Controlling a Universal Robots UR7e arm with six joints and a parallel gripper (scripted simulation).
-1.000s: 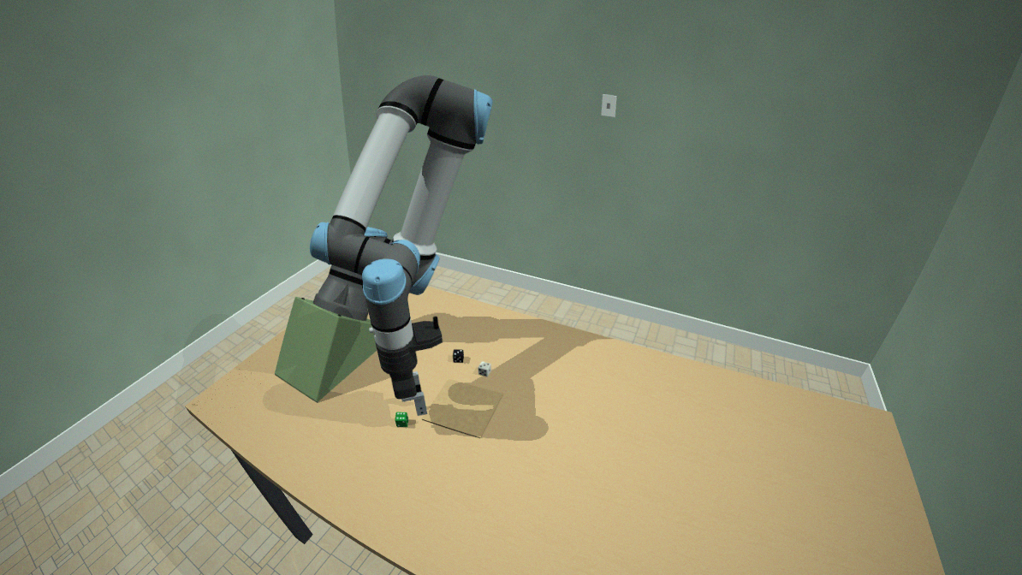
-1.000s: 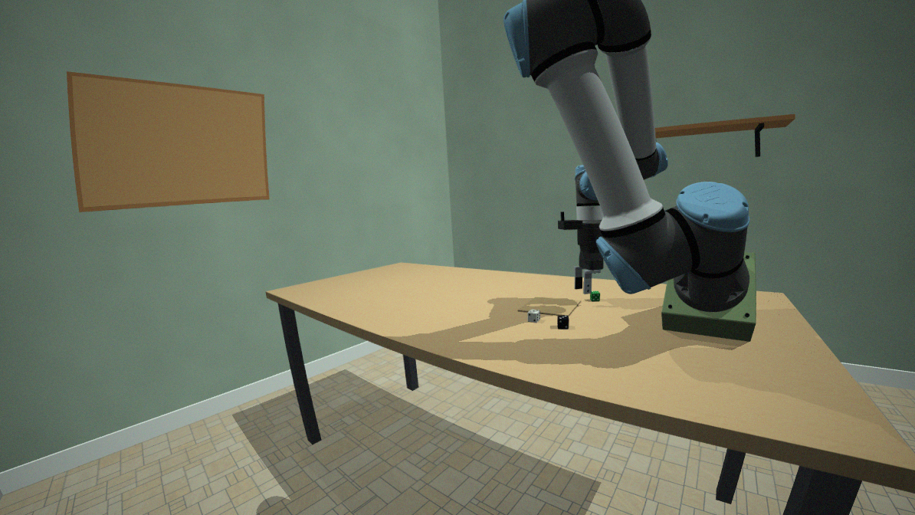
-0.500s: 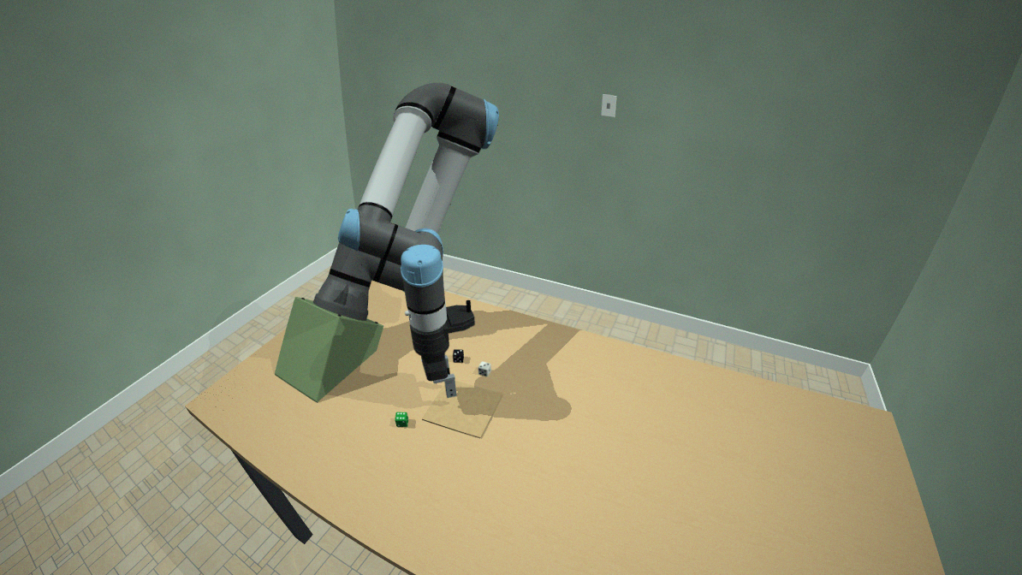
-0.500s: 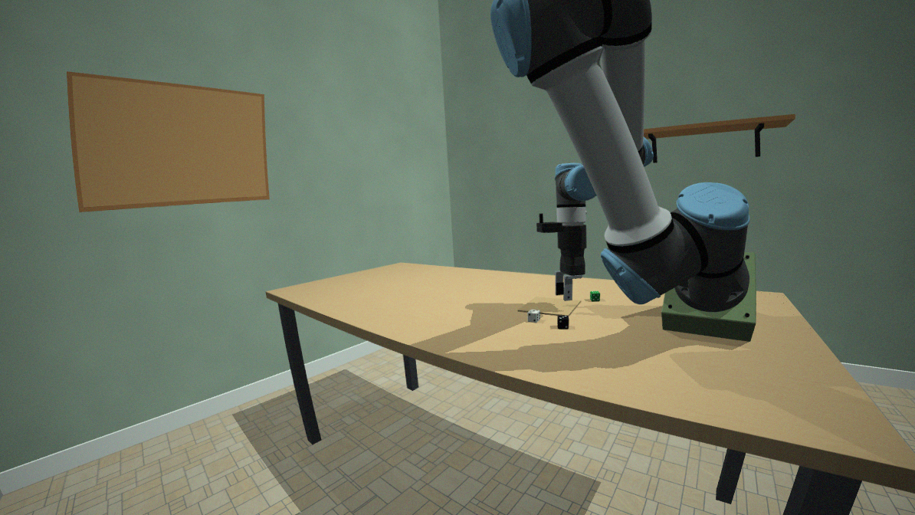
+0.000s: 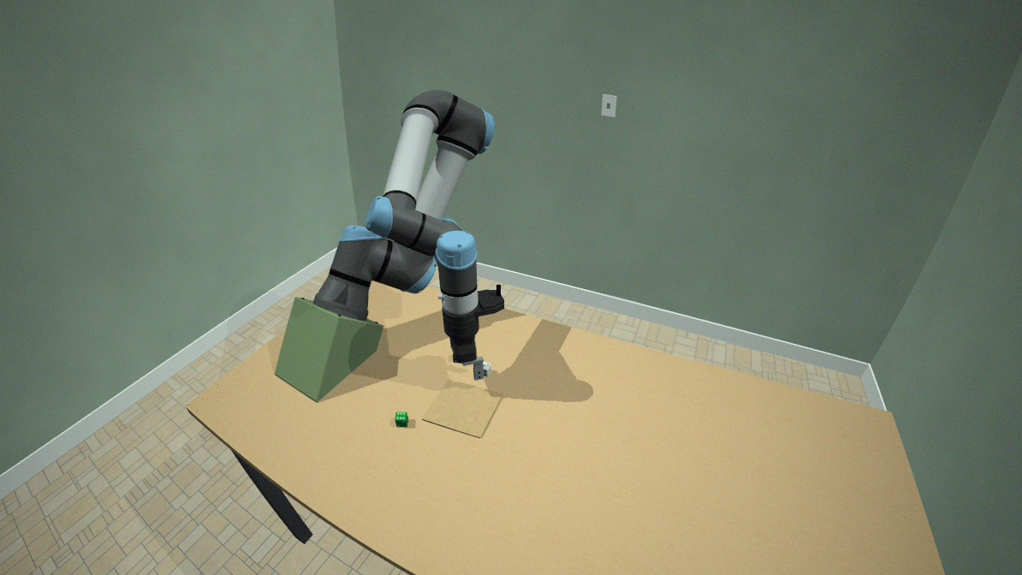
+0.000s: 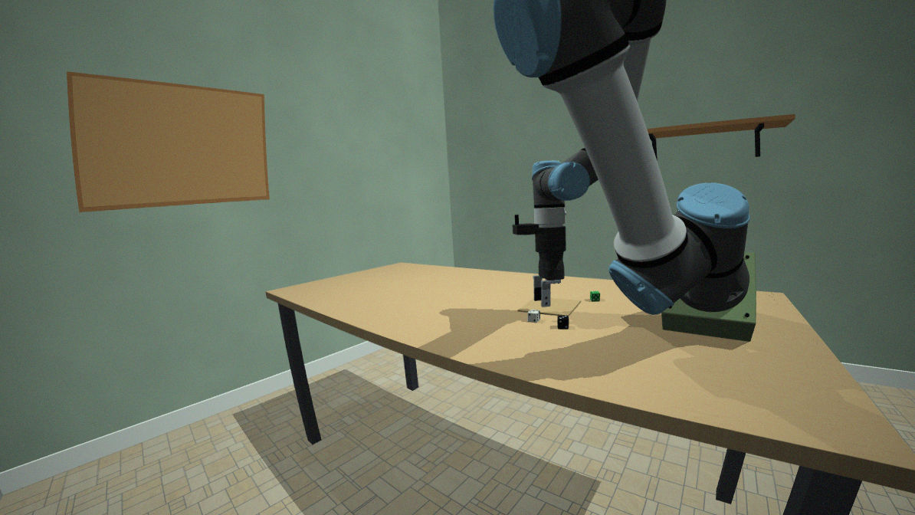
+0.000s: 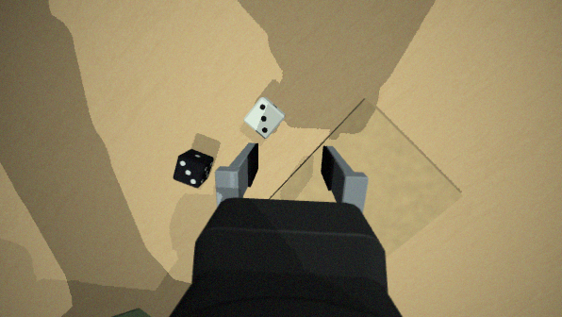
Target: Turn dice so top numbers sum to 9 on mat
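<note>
The white die is 40 mm to the left of my hand and 40 mm below it. Also, from my hand: green die 70 mm behind, 200 mm to the right, 40 mm below; then black die 80 mm behind, 40 mm to the left, 40 mm below; then tan mat 20 mm ahead, 90 mm to the right, 50 mm below.
</note>
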